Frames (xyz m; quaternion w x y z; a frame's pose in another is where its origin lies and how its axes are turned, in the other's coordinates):
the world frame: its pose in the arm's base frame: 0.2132 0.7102 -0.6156 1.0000 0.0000 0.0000 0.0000
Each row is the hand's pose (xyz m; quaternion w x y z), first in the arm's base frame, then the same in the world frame.
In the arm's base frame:
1: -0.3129 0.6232 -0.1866 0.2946 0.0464 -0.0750 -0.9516
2: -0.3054 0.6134 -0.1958 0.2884 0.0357 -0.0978 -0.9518
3: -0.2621 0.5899 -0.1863 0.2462 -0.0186 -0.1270 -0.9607
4: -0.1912 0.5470 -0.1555 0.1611 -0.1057 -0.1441 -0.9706
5: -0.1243 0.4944 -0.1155 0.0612 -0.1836 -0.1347 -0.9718
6: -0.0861 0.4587 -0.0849 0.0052 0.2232 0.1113 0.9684
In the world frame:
1: -0.5261 -0.0870 0.4290 0.2946 0.0464 -0.0750 -0.9515
2: -0.5186 -0.0968 0.4198 0.2884 0.0357 -0.0978 -0.9518
3: -0.4753 -0.1203 0.4293 0.2462 -0.0186 -0.1270 -0.9607
4: -0.4044 -0.1632 0.4601 0.1611 -0.1057 -0.1441 -0.9706
5: -0.3375 -0.2158 0.5001 0.0612 -0.1836 -0.1347 -0.9718
6: -0.2993 -0.2515 0.5307 0.0052 0.2232 0.1113 0.9684

